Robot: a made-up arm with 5 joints.
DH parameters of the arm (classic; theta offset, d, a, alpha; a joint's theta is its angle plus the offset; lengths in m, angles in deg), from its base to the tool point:
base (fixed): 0 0 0.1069 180
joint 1: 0 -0.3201 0.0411 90
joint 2: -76.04 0 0.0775 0
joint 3: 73.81 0 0.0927 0
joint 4: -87.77 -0.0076 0 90
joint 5: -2.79 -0.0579 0 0
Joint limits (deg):
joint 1: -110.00..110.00
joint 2: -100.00..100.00
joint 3: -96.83..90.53
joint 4: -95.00..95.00
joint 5: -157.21..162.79
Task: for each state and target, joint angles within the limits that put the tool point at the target. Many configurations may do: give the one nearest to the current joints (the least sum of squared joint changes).
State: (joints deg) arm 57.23 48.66 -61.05 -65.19 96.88
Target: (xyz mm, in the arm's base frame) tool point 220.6 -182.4 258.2
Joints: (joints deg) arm 56.04 89.67 -31.00 -94.16 96.88
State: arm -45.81 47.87 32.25 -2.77 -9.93
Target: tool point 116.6 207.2 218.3
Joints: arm -89.42 62.79 -4.09 -11.78 -9.93
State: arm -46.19 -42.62 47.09 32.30 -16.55
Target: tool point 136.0 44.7 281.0
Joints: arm -65.13 -31.64 77.83 76.76 -16.55
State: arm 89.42 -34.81 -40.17 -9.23 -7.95
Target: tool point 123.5 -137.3 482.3
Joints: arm 79.96 -32.17 -5.34 7.10 -7.95
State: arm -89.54 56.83 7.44 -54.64 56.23
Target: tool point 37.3 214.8 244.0
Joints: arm -109.88 66.36 -7.91 -46.41 56.23
